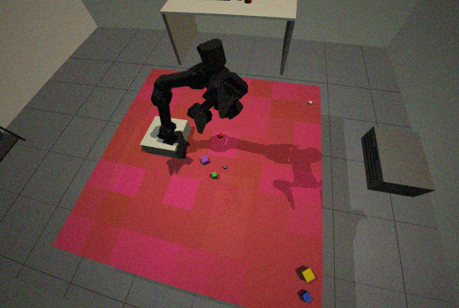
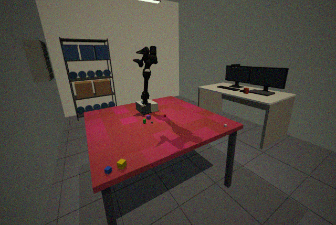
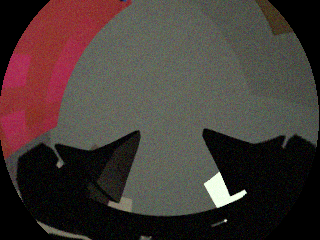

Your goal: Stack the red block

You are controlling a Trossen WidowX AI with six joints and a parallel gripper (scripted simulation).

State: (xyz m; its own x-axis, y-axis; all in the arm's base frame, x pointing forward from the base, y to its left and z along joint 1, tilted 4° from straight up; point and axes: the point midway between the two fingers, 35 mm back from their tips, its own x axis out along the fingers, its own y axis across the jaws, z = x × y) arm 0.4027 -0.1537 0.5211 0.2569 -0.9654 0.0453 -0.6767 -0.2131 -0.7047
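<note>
My gripper tip is now 640 mm above the red block, 310 mm to the right of it and 160 mm past it. Also, from my gripper tip: purple block: 640 mm below, 190 mm behind, 130 mm to the left; then small grey piece: 650 mm below, 130 mm to the left, 70 mm behind; then yellow cube: 640 mm below, 440 mm ahead, 220 mm to the right.
</note>
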